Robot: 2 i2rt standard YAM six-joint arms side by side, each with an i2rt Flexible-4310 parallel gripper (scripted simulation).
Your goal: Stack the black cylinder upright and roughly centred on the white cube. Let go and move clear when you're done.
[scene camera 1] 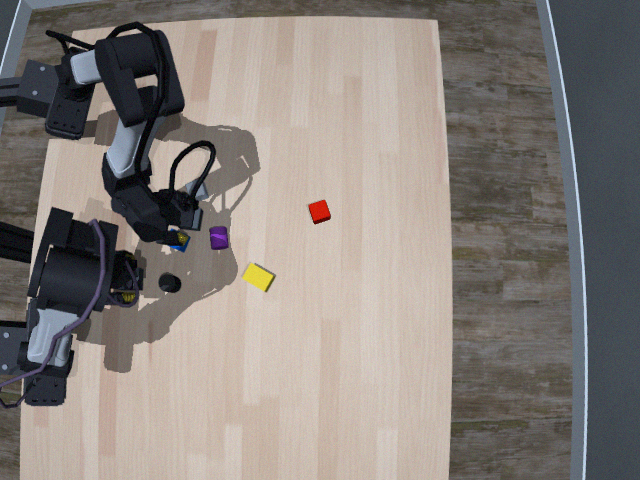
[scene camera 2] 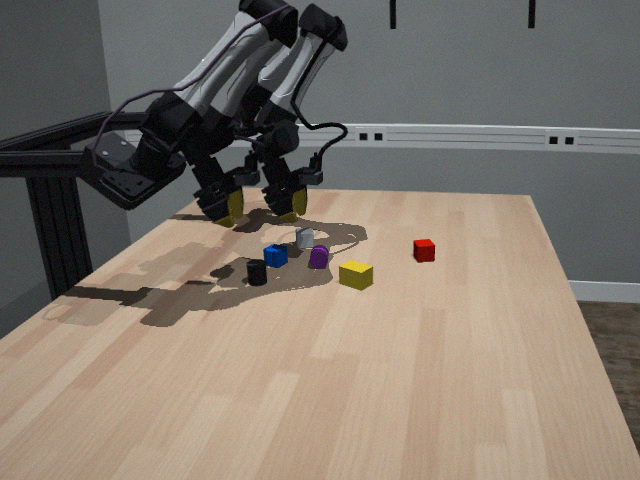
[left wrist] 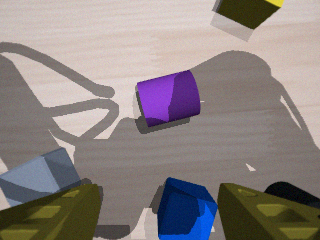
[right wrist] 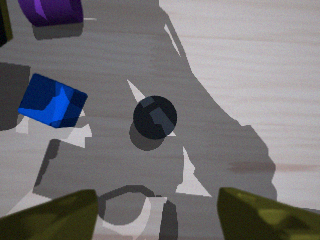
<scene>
In view: my left gripper (scene camera 2: 298, 218), my right gripper (scene camera 2: 235, 222), a blue cube (right wrist: 48, 101), a purple cylinder (left wrist: 172, 97) and a black cylinder (right wrist: 155, 117).
My left gripper also shows in the left wrist view (left wrist: 159, 192). My right gripper also shows in the right wrist view (right wrist: 157, 197).
</scene>
